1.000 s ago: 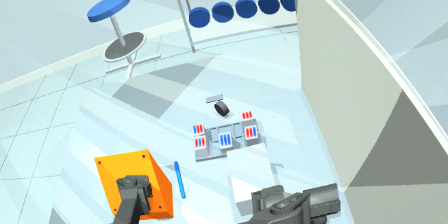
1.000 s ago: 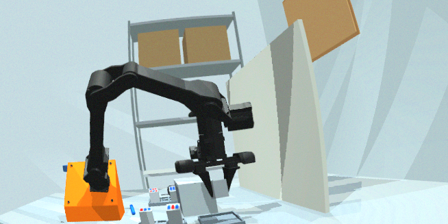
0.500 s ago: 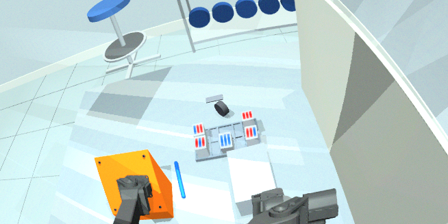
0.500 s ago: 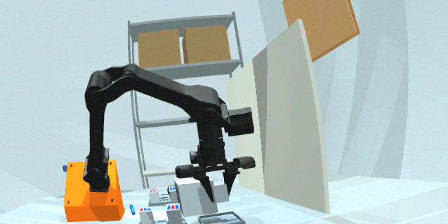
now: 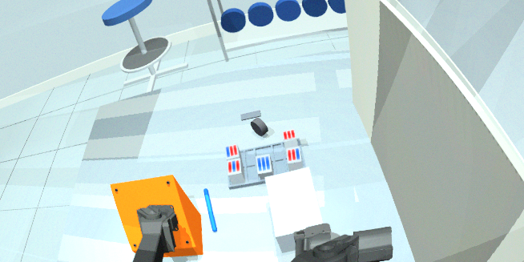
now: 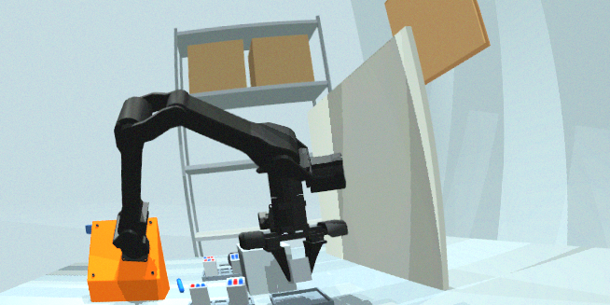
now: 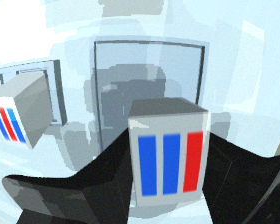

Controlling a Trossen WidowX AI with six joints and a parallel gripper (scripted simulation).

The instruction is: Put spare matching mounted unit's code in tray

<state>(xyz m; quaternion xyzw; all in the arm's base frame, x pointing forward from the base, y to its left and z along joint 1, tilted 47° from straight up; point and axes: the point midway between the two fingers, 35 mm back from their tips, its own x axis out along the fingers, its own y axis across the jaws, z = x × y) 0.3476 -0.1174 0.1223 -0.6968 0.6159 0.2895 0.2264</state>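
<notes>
Now: the dark tray 10 mm behind my gripper tip and 40 mm below it. Round my gripper tip: beige panel: 190 mm ahead, 210 mm to the left, 180 mm above; mounted unit: 50 mm behind, 200 mm to the left, 10 mm above; spare: 30 mm above.
</notes>
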